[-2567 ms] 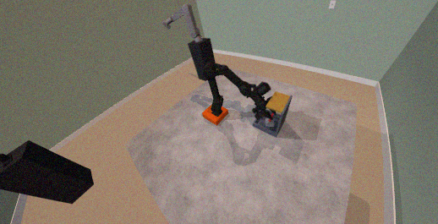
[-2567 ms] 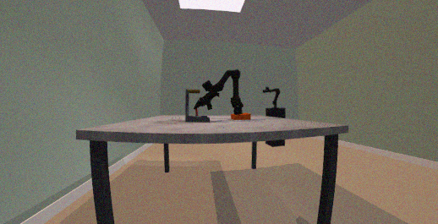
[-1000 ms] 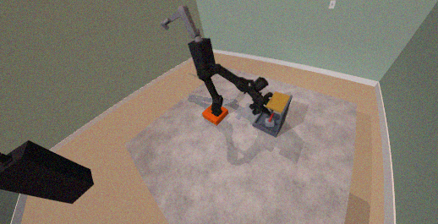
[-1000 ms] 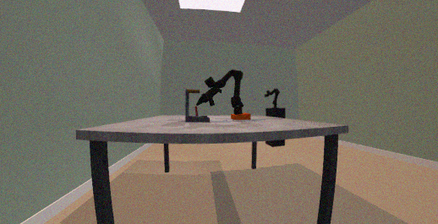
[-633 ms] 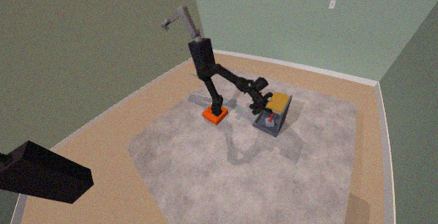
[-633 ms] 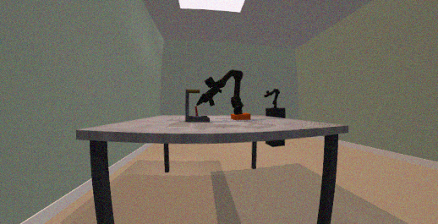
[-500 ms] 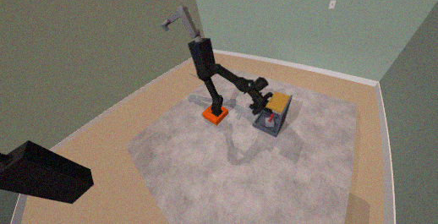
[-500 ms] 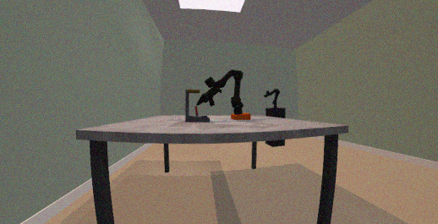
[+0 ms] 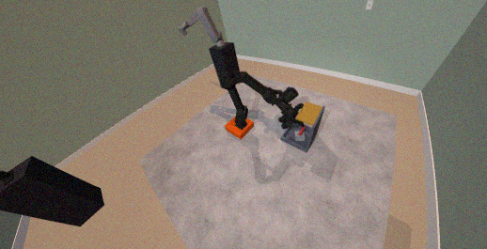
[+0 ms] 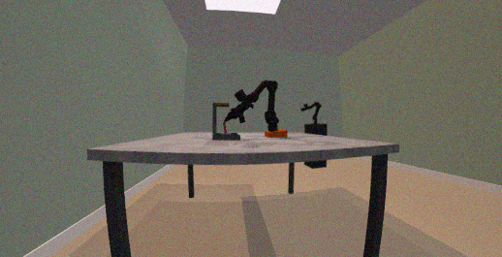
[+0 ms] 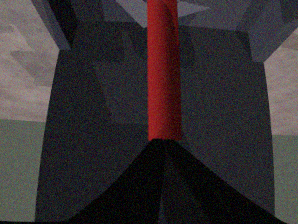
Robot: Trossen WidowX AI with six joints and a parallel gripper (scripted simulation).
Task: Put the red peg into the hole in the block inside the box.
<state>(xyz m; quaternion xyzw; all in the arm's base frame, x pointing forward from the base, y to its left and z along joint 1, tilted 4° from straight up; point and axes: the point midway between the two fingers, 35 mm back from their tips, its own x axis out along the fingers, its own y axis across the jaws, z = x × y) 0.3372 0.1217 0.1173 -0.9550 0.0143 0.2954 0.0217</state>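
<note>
My gripper tip is now 110 mm below the yellow roof and 20 mm short of it. Round my gripper tip: red peg 40 mm below.
</note>
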